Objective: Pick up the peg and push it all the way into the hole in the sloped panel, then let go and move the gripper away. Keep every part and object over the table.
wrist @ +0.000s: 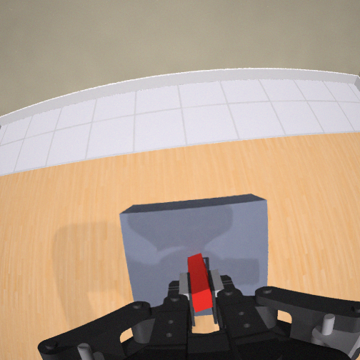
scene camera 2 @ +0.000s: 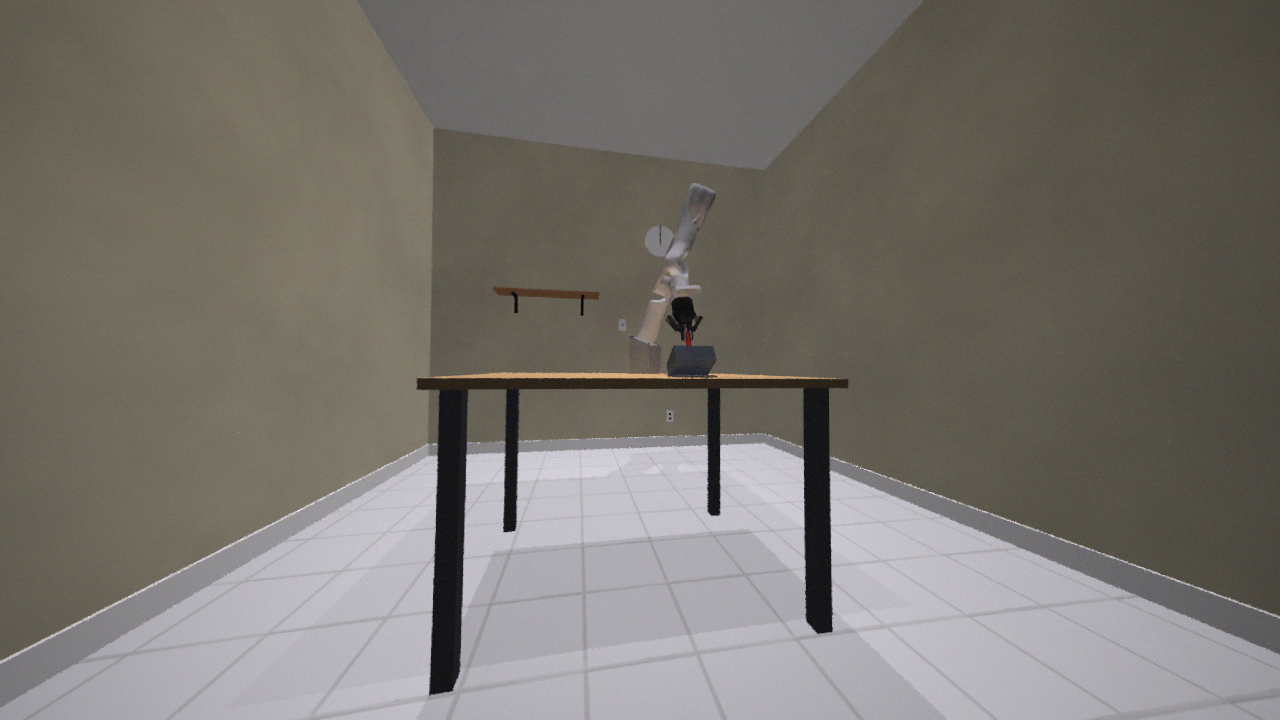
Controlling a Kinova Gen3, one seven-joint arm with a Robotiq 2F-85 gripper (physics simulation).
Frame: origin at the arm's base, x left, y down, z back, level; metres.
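Seen in the pictures: gripper, fingertip midpoint: (scene camera 2: 687, 341); arm's base at its link origin: (scene camera 2: 645, 340).
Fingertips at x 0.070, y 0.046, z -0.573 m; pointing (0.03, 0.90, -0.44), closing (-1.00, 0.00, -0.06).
Note:
Pixels of each thing's top centre, then the offset from my fingertips to it.
- red peg at its top centre: (scene camera 2: 688, 331) dy -0.033, dx +0.000, dz -0.006 m
- blue-grey sloped panel at its top centre: (scene camera 2: 691, 346) dy +0.019, dx +0.001, dz -0.037 m
The red peg (scene camera 2: 688, 339) (wrist: 199, 280) is a square bar held between the fingers of my gripper (scene camera 2: 687, 334) (wrist: 199, 283), which is shut on it. The gripper is above the blue-grey sloped panel (scene camera 2: 691, 361) (wrist: 155, 242). In the wrist view the peg's far end lies over the panel's middle, and a small dark edge of the hole (wrist: 206, 260) shows just right of that end. The peg and fingers hide most of the hole. Whether the peg's tip is inside the hole or on the face beside it, I cannot tell.
The panel block stands on the wooden table (scene camera 2: 537, 382) (wrist: 305, 170). The table's edge runs beyond the block in the wrist view, with tiled floor (wrist: 160, 117) past it. A wall shelf (scene camera 2: 546, 292) and a round clock (scene camera 2: 658, 240) are on the far wall.

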